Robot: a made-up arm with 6 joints. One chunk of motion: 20 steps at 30 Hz.
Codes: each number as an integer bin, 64 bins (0 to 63) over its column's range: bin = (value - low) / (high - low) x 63, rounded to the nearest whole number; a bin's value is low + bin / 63 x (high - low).
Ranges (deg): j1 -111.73..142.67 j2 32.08..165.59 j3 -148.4..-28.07 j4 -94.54..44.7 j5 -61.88..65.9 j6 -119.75..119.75
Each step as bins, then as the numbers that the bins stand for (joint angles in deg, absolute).
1 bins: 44 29 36 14 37 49
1 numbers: 65.95 93.54 -79.64 -63.60 13.17 66.53
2 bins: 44 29 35 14 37 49
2 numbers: 65.95 93.54 -81.55 -63.60 13.17 66.53
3 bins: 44 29 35 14 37 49
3 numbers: 65.95 93.54 -81.55 -63.60 13.17 66.53
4 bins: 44 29 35 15 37 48
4 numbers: 65.95 93.54 -81.55 -61.39 13.17 62.73
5 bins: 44 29 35 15 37 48
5 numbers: 65.95 93.54 -81.55 -61.39 13.17 62.73
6 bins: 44 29 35 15 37 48
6 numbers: 65.95 93.54 -81.55 -61.39 13.17 62.73
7 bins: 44 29 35 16 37 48
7 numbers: 65.95 93.54 -81.55 -59.18 13.17 62.73
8 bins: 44 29 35 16 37 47
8 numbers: 65.95 93.54 -81.55 -59.18 13.17 58.92
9 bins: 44 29 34 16 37 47
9 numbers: 65.95 93.54 -83.46 -59.18 13.17 58.92
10 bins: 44 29 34 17 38 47
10 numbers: 65.95 93.54 -83.46 -56.97 15.19 58.92
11 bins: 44 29 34 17 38 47
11 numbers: 65.95 93.54 -83.46 -56.97 15.19 58.92
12 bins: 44 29 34 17 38 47
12 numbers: 65.95 93.54 -83.46 -56.97 15.19 58.92
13 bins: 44 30 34 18 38 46
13 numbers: 65.95 95.66 -83.46 -54.76 15.19 55.12
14 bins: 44 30 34 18 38 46
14 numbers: 65.95 95.66 -83.46 -54.76 15.19 55.12
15 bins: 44 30 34 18 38 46
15 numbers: 65.95 95.66 -83.46 -54.76 15.19 55.12
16 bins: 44 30 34 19 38 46
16 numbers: 65.95 95.66 -83.46 -52.55 15.19 55.12
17 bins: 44 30 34 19 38 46
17 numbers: 65.95 95.66 -83.46 -52.55 15.19 55.12
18 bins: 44 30 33 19 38 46
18 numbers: 65.95 95.66 -85.37 -52.55 15.19 55.12
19 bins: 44 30 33 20 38 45
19 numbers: 65.95 95.66 -85.37 -50.34 15.19 51.32
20 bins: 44 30 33 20 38 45
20 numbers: 65.95 95.66 -85.37 -50.34 15.19 51.32
